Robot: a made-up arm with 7 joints.
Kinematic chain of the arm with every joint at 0, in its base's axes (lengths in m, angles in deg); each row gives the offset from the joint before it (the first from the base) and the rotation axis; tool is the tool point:
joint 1: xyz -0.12 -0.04 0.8 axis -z
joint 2: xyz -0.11 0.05 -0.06 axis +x
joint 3: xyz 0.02 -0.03 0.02 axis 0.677 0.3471 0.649
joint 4: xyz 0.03 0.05 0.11 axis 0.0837 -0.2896 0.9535
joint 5: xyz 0 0.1 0.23 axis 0.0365 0.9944 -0.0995
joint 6: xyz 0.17 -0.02 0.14 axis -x
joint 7: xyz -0.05 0 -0.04 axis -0.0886 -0.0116 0.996
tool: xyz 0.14 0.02 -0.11
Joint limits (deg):
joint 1: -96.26..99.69
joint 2: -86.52..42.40
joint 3: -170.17..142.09
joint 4: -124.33..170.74
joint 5: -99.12..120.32
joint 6: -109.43..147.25
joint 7: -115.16..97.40
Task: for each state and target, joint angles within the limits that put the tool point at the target. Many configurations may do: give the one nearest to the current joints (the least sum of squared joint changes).
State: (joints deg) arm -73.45 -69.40 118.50 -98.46 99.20 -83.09 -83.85
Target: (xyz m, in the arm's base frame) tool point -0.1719 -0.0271 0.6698
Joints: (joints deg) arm -82.54 -77.92 104.09 -124.33 71.20 -59.97 -55.32
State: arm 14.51 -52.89 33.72 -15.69 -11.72 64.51 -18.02
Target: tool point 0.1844 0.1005 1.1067
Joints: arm 9.16 -42.17 24.42 -22.65 -5.51 60.97 -17.27
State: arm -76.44 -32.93 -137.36 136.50 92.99 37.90 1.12
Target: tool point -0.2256 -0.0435 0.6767
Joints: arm -87.92 -27.91 -111.50 147.11 66.93 28.25 10.95
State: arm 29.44 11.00 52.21 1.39 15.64 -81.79 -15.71
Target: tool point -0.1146 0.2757 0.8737
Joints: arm -6.66 -24.23 43.22 -0.16 59.23 -62.49 -28.19
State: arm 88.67 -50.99 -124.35 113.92 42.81 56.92 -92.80
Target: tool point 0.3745 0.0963 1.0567
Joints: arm 79.06 0.60 -80.42 109.18 13.30 75.60 -100.99
